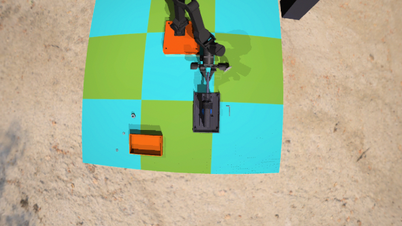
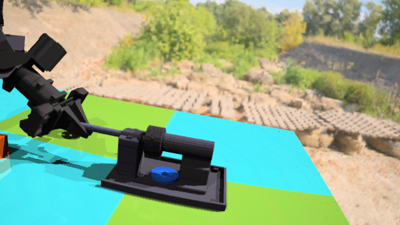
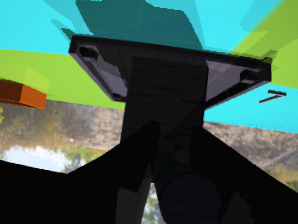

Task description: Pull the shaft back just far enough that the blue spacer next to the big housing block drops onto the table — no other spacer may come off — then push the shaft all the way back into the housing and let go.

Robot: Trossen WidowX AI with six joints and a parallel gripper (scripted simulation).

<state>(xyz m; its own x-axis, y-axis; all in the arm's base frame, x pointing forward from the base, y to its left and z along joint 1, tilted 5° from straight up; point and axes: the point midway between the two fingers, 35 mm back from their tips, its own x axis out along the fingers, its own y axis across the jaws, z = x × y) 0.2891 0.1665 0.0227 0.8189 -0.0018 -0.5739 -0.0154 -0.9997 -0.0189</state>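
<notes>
The shaft is 60 mm ahead of my gripper tip and 20 mm above it. The rest, counted from my gripper tip: blue spacer (160 mm ahead, 50 mm below); then black spacer (140 mm ahead, 20 mm above); then nut (200 mm ahead, 440 mm to the right, 60 mm below).
</notes>
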